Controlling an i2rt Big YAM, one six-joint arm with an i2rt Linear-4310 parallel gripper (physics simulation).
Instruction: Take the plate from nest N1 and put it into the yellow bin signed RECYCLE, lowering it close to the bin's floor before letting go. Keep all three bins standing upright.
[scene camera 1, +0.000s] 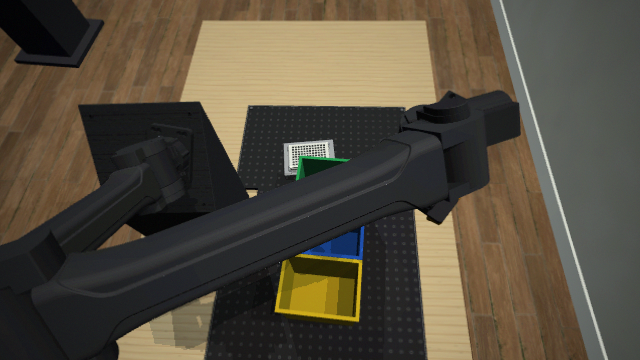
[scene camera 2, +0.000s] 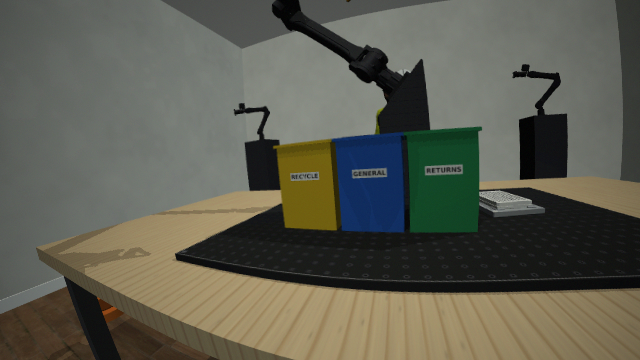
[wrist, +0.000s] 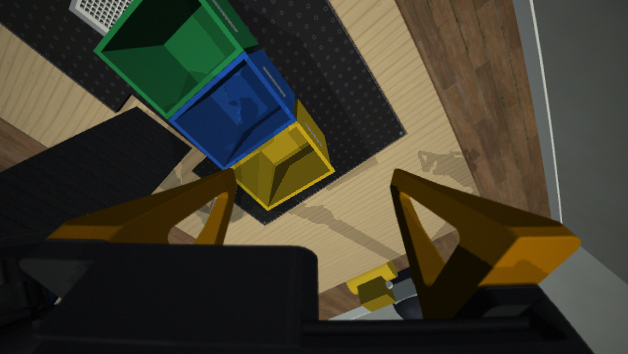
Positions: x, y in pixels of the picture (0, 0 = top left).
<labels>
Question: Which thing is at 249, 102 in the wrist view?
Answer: A blue general bin.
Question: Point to a blue general bin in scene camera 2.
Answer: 370, 168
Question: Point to a yellow recycle bin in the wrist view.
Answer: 296, 158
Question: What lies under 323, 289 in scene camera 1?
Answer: A yellow recycle bin.
</labels>
